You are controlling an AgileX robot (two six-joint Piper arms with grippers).
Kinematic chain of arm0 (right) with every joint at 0, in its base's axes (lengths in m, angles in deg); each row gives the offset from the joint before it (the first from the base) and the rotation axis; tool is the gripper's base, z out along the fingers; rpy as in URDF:
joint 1: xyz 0 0 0.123 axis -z
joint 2: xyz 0 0 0 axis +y
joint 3: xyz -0.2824 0 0.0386 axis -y
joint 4: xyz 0.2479 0 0.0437 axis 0.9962 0 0.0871
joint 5: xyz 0 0 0 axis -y
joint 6: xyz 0.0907 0 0.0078 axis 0.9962 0 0.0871
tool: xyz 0 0 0 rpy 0 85 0
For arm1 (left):
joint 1: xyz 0 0 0.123 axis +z
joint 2: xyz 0 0 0 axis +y
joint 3: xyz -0.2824 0 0.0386 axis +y
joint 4: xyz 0.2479 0 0.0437 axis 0.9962 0 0.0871
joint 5: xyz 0 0 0 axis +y
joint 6: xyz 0.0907 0 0.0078 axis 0.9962 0 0.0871
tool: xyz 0 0 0 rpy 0 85 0
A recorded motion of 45 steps. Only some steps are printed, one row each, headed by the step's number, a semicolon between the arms.
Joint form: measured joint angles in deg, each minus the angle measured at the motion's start. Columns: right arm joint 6, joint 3, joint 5, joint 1, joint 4, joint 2; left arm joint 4, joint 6, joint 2, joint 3, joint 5, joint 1.
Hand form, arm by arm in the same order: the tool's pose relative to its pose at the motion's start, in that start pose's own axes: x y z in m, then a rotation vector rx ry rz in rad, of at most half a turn. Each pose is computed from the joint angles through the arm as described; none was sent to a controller.
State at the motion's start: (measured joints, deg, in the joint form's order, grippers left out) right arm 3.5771 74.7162 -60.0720 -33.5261 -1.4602 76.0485; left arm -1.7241 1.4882 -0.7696 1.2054 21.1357 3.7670
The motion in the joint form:
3: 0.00 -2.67 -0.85 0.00 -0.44 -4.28; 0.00 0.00 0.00 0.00 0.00 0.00
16: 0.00 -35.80 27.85 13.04 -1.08 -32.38; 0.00 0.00 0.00 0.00 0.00 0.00
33: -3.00 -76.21 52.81 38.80 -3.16 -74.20; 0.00 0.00 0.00 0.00 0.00 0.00
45: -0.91 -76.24 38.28 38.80 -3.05 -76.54; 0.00 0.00 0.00 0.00 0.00 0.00
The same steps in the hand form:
3: 0.0151 -0.0017 -0.0156 0.0062 -0.0137 -0.0031; 0.0000 0.0000 0.0000 0.0000 0.0000 0.0000
16: 0.1267 -0.0409 -0.0273 0.1501 -0.4268 0.1451; 0.0000 0.0000 0.0000 0.0000 0.0000 0.0000
33: 0.2816 -0.0496 0.0255 0.5949 -0.8367 0.2646; 0.0000 0.0000 0.0000 0.0000 0.0000 0.0000
45: 0.2985 -0.0470 0.0387 0.5482 -0.6420 0.3608; 0.0000 0.0000 0.0000 0.0000 0.0000 0.0000

